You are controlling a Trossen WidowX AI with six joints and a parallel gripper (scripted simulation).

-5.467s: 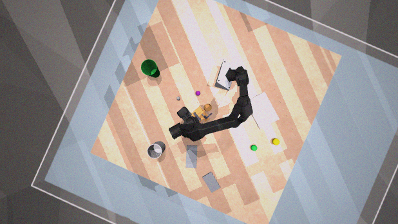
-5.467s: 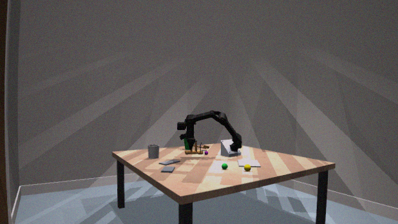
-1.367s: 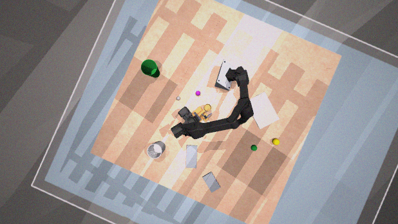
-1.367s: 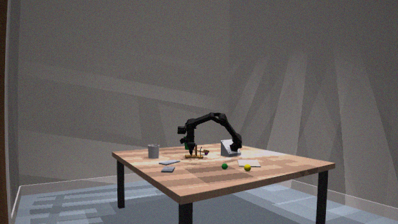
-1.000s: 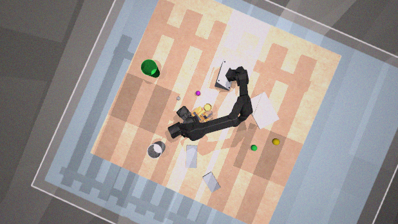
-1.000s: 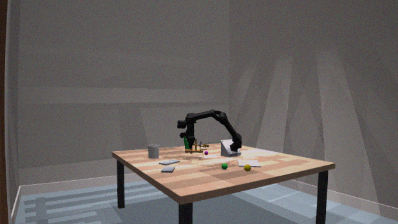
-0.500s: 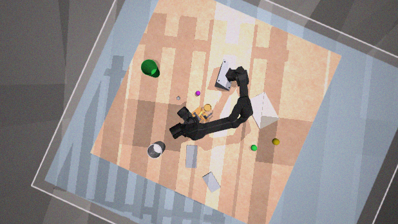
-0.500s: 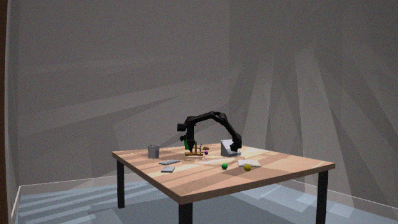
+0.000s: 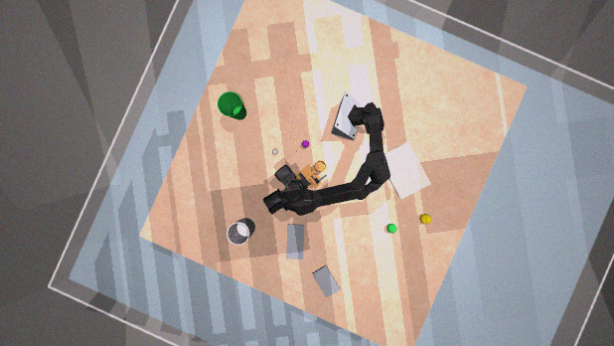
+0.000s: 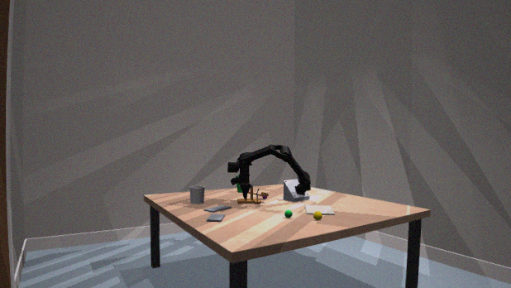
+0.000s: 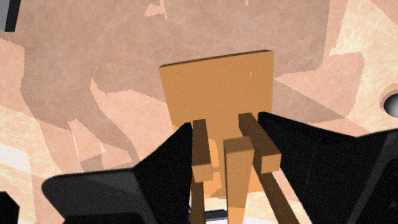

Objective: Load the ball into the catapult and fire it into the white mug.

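The purple ball is 170 mm behind my gripper tip, 60 mm to the right of it and 20 mm below it. From my gripper tip the other things lie so: small grey ball: 80 mm behind, 160 mm to the right, 20 mm below; then white mug: 270 mm ahead, 100 mm to the right; then orange catapult: 60 mm behind, 40 mm to the left, 20 mm above.
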